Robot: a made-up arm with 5 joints.
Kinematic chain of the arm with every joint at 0, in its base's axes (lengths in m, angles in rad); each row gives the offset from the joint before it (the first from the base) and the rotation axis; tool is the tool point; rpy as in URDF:
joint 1: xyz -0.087 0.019 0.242 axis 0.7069 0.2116 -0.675
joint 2: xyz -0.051 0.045 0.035 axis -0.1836 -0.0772 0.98
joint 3: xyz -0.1 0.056 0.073 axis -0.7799 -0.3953 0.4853
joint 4: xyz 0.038 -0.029 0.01 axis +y
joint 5: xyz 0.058 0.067 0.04 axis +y
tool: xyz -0.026 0.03 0.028 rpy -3.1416 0 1.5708
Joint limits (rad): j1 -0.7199..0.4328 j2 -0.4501..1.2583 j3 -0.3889..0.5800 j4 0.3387..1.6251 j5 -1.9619..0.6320
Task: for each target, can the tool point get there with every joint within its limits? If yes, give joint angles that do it. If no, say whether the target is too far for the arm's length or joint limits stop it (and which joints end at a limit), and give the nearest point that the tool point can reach.
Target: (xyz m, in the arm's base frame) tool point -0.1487 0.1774 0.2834
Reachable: yes | joints -0.4953 -0.2851 -0.2747 1.4501 0.0473
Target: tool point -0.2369 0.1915 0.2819
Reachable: yes | joints -0.5741 0.1499 0.1514 0.9274 -0.0459
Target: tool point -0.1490 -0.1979 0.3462
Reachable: no: joint limits stop it (at a limit: joint 1, joint 2, joint 3, joint 4, joint 5) | nearest point -0.2637 -0.0405 0.2557 | short by 0.215 m
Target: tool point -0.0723 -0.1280 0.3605
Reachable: no: joint limits stop it (at a limit: joint 1, joint 2, joint 3, joint 5) | nearest point -0.0337 0.0470 0.4225 | short by 0.190 m
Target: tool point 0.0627 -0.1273 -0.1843
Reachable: no: too far | nearest point -0.2829 0.0147 0.2111 | short by 0.544 m
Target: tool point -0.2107 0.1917 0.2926
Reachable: yes | joints -0.2916 -0.0369 0.3421 1.3978 -1.0563
